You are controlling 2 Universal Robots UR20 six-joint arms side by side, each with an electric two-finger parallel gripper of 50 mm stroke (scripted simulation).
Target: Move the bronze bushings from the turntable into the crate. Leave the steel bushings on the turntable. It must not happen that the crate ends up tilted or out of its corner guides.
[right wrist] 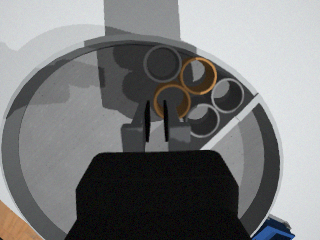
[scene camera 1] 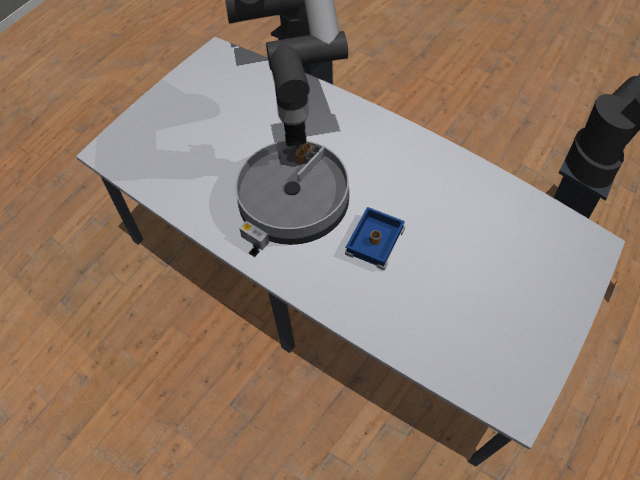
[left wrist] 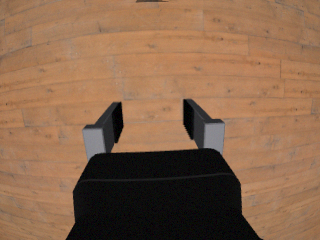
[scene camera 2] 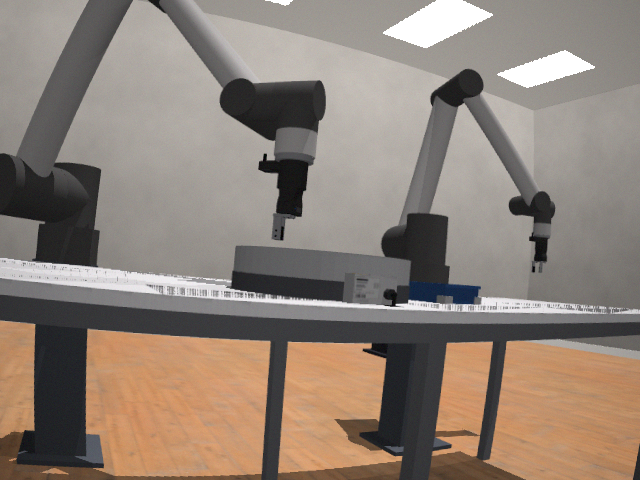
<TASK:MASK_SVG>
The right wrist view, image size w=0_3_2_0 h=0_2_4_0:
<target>right gripper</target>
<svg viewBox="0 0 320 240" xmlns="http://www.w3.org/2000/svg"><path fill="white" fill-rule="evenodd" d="M252 239L238 218L239 186L222 156L214 150L190 151L191 126L189 122L180 122L173 100L163 100L165 142L168 142L168 151L145 152L146 142L149 142L150 101L140 101L132 122L123 124L120 129L123 152L97 154L76 188L77 220L64 240Z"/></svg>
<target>steel bushing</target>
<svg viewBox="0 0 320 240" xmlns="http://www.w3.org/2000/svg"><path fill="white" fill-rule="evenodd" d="M217 75L214 87L205 93L204 97L218 111L232 113L242 105L244 89L237 80L224 75ZM228 81L230 85L228 98L221 103L215 103L213 96L216 87L221 82Z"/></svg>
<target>steel bushing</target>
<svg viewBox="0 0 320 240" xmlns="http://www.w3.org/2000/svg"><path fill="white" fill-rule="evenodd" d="M191 97L190 109L182 119L184 122L188 122L188 116L192 110L200 106L209 107L209 115L204 122L189 124L191 126L191 135L199 138L210 136L219 126L219 113L206 99L198 96Z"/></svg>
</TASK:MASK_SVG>
